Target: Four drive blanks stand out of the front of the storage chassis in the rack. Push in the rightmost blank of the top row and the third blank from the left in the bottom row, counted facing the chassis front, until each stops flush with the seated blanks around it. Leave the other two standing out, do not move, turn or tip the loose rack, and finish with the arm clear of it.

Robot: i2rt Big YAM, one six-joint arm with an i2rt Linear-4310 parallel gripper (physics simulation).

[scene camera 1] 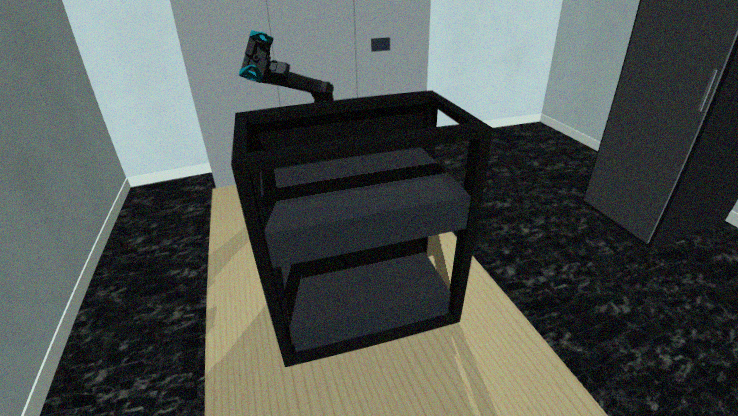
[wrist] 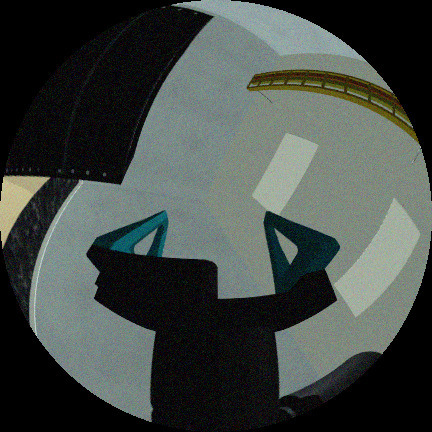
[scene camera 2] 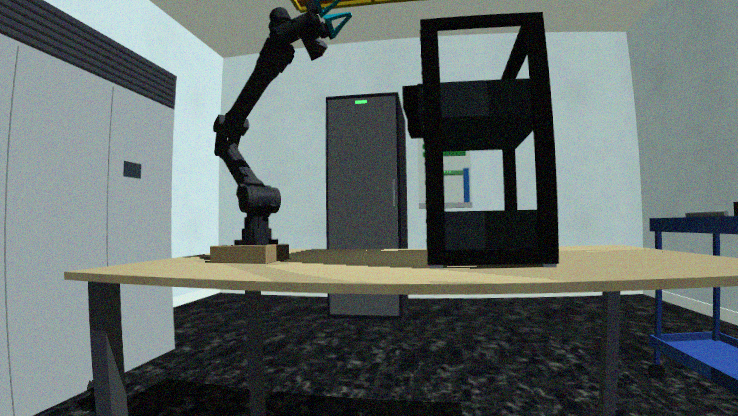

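Seen in the pictures: gripper, fingertip midpoint: (scene camera 1: 258, 49) (wrist: 215, 215) (scene camera 2: 345, 6); arm's base, origin of the base link: (scene camera 2: 256, 244).
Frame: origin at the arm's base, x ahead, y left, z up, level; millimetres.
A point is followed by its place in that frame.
The black open-frame rack (scene camera 1: 335, 105) @(y 117, x 532, z 548 mm) (scene camera 2: 546, 155) @(y -103, x 777, z 203 mm) stands upright on the table. The dark storage chassis (scene camera 1: 366, 224) @(y 132, x 784, z 373 mm) (scene camera 2: 485, 111) @(y -80, x 648, z 317 mm) sits in its upper half. In scene camera 2 a dark part of the chassis front sticks out past the rack's post on the arm's side. Scene camera 1 looks from the back, so the chassis front is hidden there. The separate drive blanks cannot be made out in any view. My gripper (scene camera 1: 256, 54) @(y -55, x 296, z 657 mm) (scene camera 2: 338, 15) @(y -55, x 296, z 657 mm) (wrist: 215, 215) @(y -55, x 296, z 657 mm) is open and empty, with teal fingers. It is raised high, in front of the rack and apart from it.
A second dark box (scene camera 1: 372, 299) @(y 153, x 727, z 84 mm) (scene camera 2: 465, 237) @(y -78, x 591, z 22 mm) sits low in the rack. The arm's base stands on a wooden block (scene camera 2: 242, 253) @(y -91, x 9, z -19 mm) on the table (scene camera 1: 361, 382) @(y 85, x 881, z -45 mm) (scene camera 2: 361, 284) @(y -351, x 415, z -47 mm). A dark cabinet (scene camera 2: 361, 180) and a blue cart (scene camera 2: 687, 224) stand beyond. A black panel (wrist: 100, 100) @(y 51, x 494, z 454 mm) fills the wrist view's upper left.
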